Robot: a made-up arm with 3 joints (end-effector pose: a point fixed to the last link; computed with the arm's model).
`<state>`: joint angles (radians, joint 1 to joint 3).
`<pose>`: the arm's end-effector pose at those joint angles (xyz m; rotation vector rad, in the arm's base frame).
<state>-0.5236 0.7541 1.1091</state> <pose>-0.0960 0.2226 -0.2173 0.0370 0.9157 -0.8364</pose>
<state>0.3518 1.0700 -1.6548</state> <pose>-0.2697 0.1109 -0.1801 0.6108 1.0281 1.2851</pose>
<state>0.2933 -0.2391 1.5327</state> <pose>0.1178 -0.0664 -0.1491 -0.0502 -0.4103 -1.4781</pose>
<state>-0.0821 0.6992 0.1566</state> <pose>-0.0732 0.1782 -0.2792 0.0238 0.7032 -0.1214</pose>
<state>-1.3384 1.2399 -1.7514</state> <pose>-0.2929 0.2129 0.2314 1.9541 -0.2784 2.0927</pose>
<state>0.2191 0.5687 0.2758</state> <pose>-0.0303 0.0493 -0.3093 -0.2903 0.5341 -0.3296</pose>
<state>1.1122 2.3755 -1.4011</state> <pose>-0.2926 0.1225 -0.0871 0.8421 1.7205 -0.4002</pose>
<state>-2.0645 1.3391 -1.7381</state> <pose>-0.3011 0.0468 0.3286 -1.9498 0.8879 -1.8734</pose>
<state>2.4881 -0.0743 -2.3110</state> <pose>-0.0903 -0.2842 0.2381 -1.1629 2.5498 0.9110</pose>
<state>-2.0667 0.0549 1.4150</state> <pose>0.0710 0.2594 0.2428 1.6246 1.4360 -0.7945</pose>
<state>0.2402 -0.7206 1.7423</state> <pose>0.1543 -0.0399 -0.0472 0.4478 -0.7124 -1.5651</pose>
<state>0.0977 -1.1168 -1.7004</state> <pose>0.1068 0.1781 -0.0742 -1.0104 -0.7562 1.5540</pose>
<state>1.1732 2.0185 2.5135</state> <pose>-0.3190 -0.0408 0.0773 2.0128 0.1654 1.4974</pose>
